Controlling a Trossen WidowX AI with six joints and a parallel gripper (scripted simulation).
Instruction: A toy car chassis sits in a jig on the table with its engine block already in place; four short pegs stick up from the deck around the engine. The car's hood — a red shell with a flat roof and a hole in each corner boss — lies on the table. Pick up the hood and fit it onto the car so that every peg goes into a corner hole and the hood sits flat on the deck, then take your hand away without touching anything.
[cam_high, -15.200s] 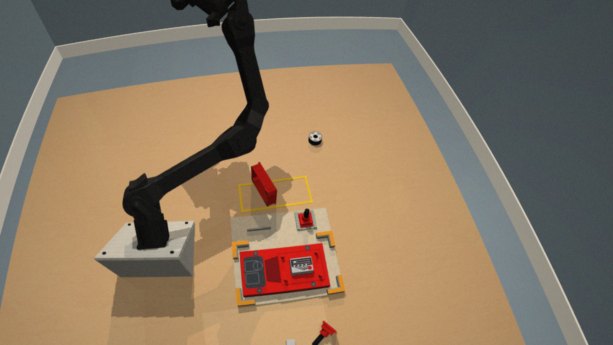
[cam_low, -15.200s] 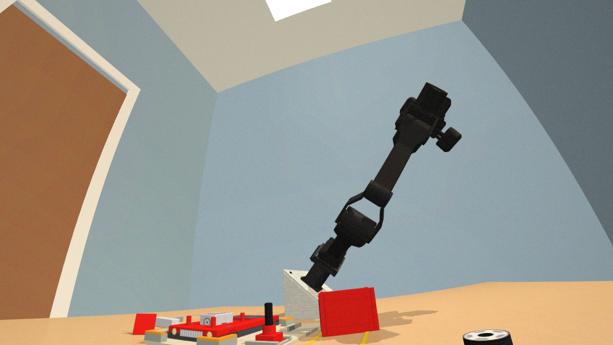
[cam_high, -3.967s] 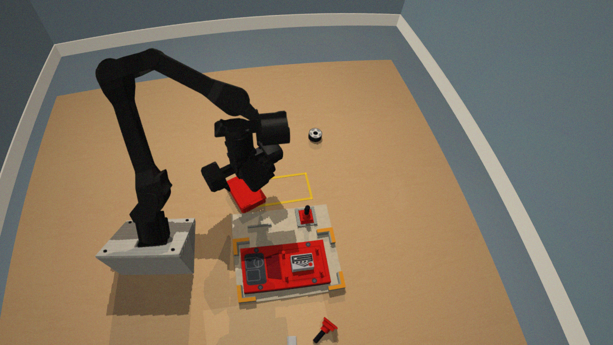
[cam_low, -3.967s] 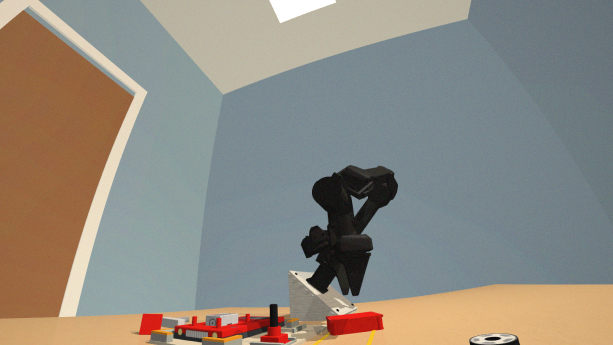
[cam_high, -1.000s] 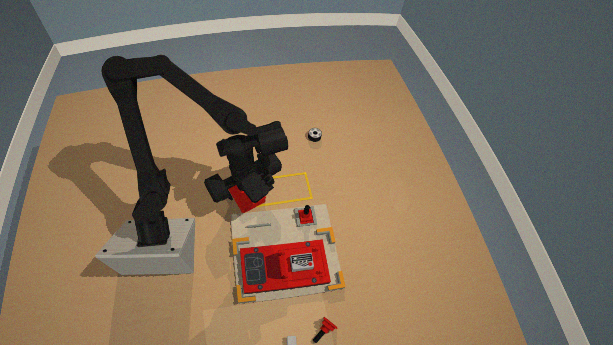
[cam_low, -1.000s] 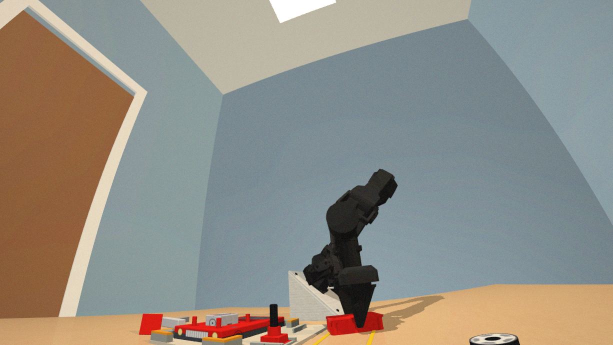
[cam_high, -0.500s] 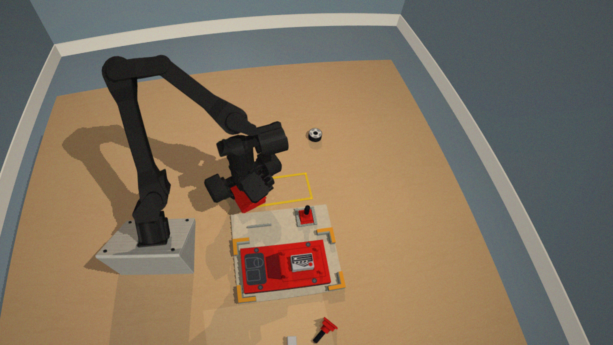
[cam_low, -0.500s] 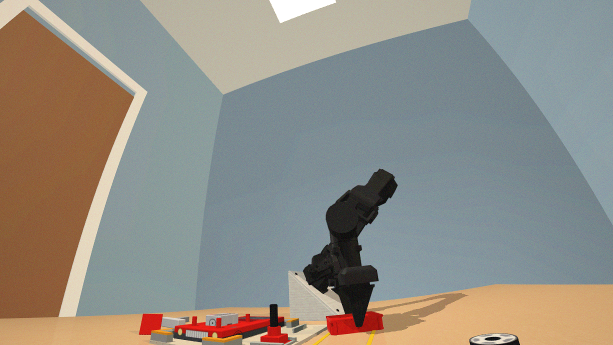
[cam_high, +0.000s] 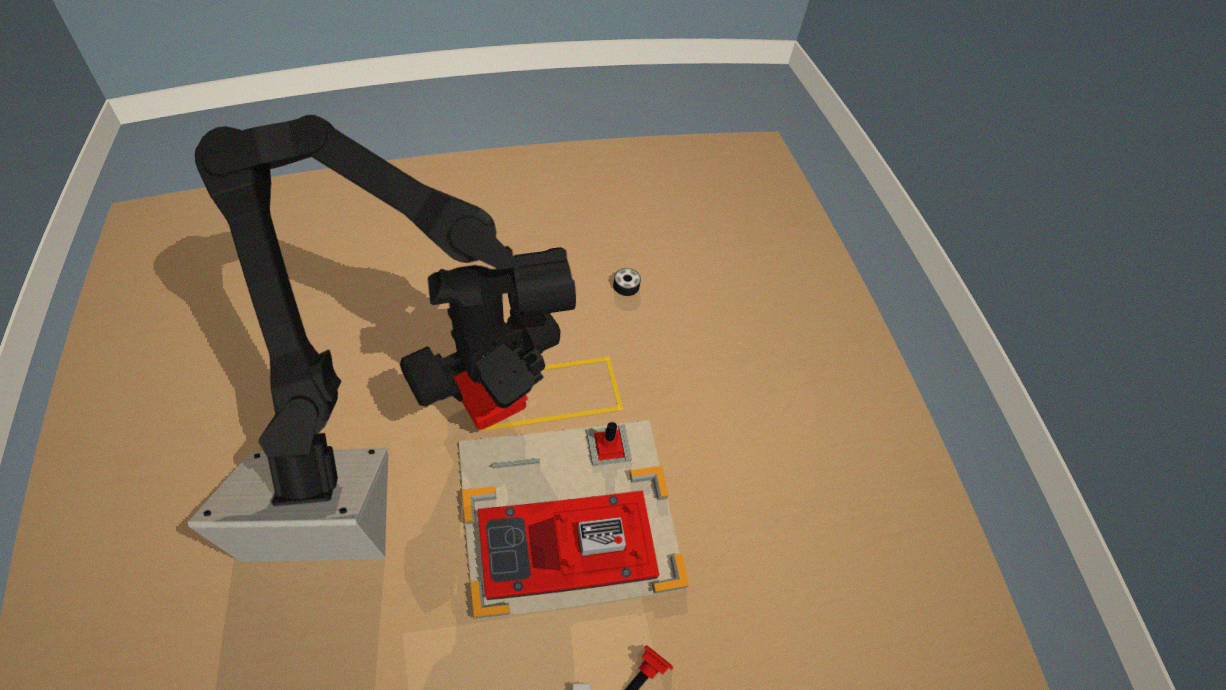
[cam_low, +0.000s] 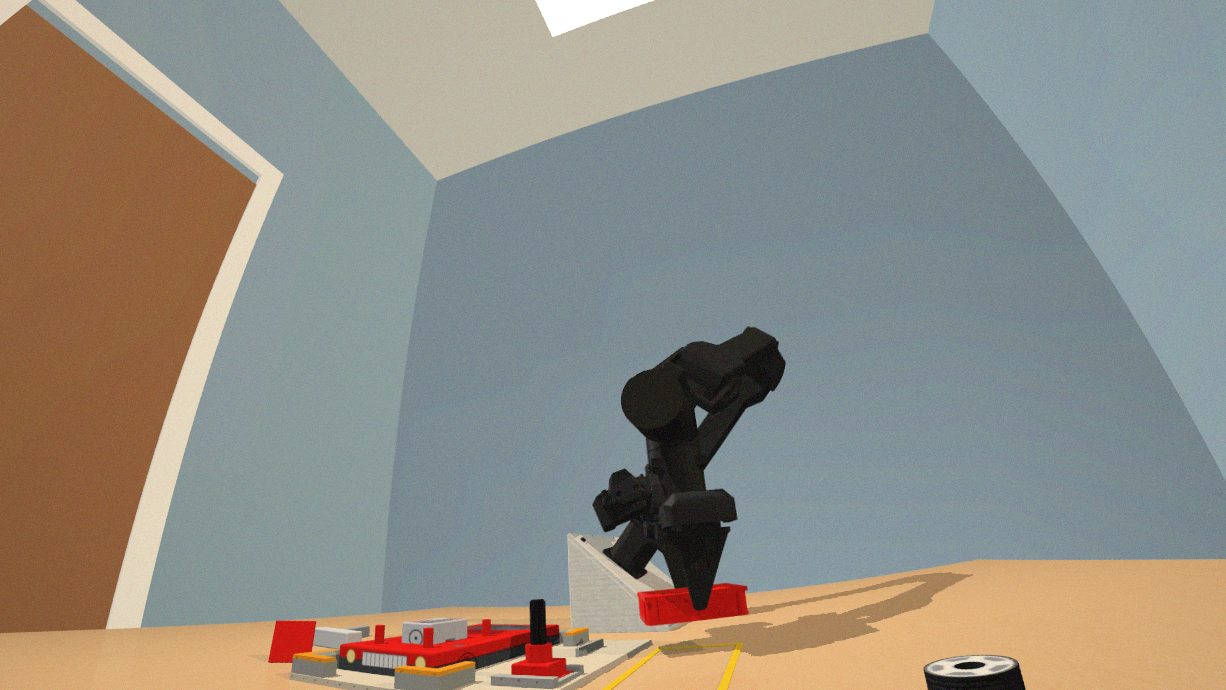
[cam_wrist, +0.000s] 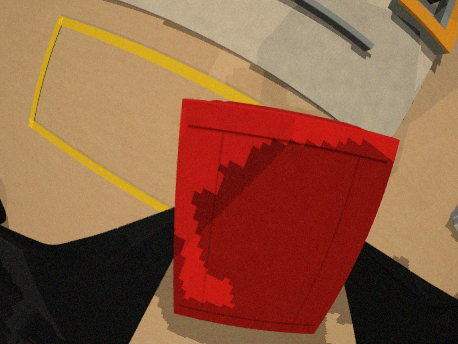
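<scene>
The grey engine block lies 21 cm to the right of my gripper tip, 10 cm ahead of it and 2 cm below it. Also, from my gripper tip: grey holder: 14 cm ahead, 9 cm to the right; then black wheel: 23 cm ahead, 16 cm to the left, 3 cm below; then red hood: 1 cm above.
</scene>
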